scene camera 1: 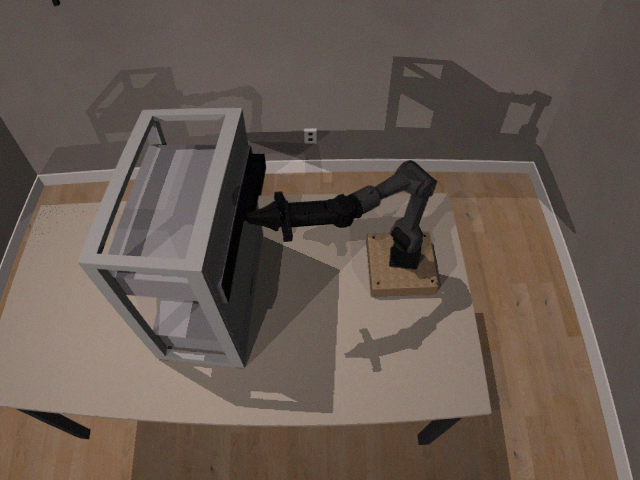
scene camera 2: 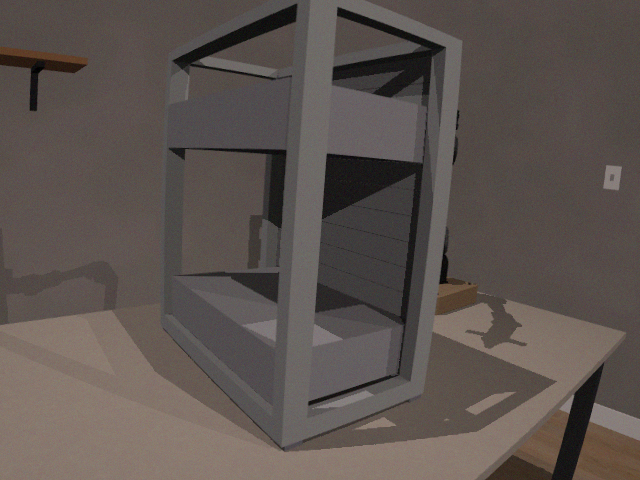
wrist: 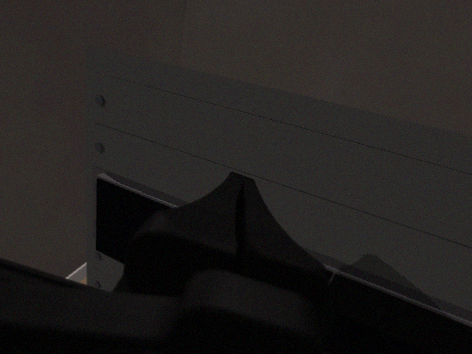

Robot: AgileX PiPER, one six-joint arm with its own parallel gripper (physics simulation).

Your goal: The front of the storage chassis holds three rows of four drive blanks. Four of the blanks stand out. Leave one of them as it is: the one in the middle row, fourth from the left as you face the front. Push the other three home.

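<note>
The storage chassis unit sits in a grey frame (scene camera 1: 144, 262) (scene camera 2: 307, 206) on the table. Its grey front panel (wrist: 300, 160) faces the arm. A black band of drive-blank fronts (scene camera 1: 257, 173) (wrist: 116, 215) juts from the panel. The wrist view shows its pale upper edge and one thin seam right of the fingers. Individual blanks and rows are too dark to tell apart, and the fingers cover part of the band. My gripper (scene camera 1: 248, 216) (wrist: 236, 190) is shut, its tips together and close to the black band; contact cannot be told. Scene camera 2 sees the chassis from behind, so the front and gripper are hidden.
The arm stands on a wooden base block (scene camera 1: 382, 276) (scene camera 2: 457, 297) on the table (scene camera 1: 413, 382) (scene camera 2: 77, 413), to the right of the chassis in scene camera 1. A wall with a socket (scene camera 1: 310, 135) rises behind. A wooden shelf (scene camera 2: 51, 58) hangs at the left in scene camera 2.
</note>
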